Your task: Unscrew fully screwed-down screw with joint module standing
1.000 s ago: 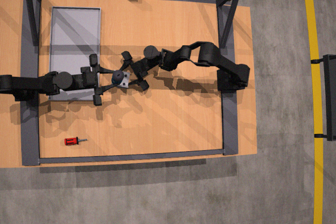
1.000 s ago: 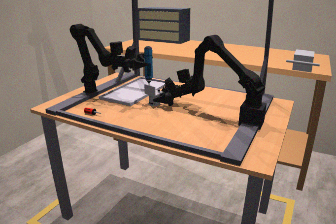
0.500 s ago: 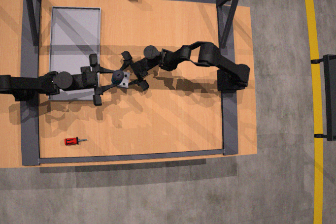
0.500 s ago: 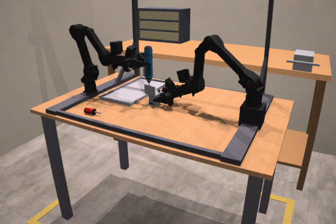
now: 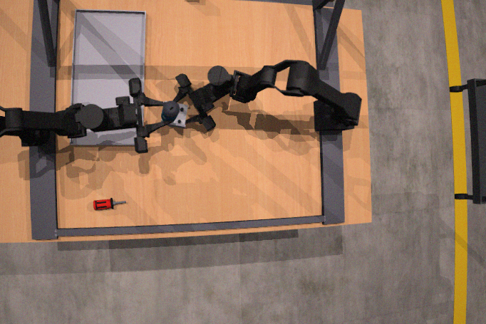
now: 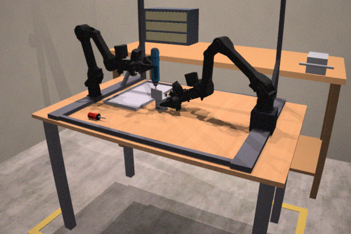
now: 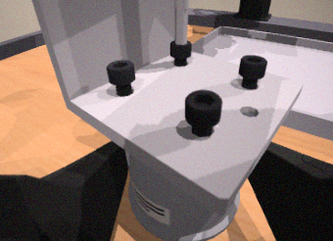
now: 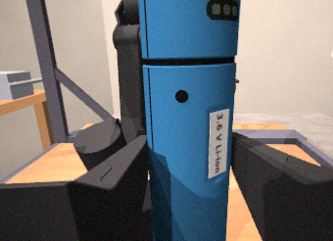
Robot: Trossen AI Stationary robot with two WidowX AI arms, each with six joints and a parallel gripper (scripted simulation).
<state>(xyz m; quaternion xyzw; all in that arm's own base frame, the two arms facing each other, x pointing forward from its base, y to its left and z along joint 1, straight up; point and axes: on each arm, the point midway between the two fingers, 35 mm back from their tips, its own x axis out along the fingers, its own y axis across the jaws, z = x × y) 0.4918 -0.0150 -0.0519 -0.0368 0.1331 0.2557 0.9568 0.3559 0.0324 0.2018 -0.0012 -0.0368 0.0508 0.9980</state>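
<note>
Right now my left hand is 1 cm short of the grey cylinder, 2 cm to the left of it and 1 cm above it. The rest, counted from my left hand: l-shaped bracket 1 cm ahead, 2 cm to the right, 3 cm above; then bit 3 cm ahead, 5 cm to the right, 5 cm above; then shallow grey tray 12 cm behind, 22 cm to the right, 3 cm below.
</note>
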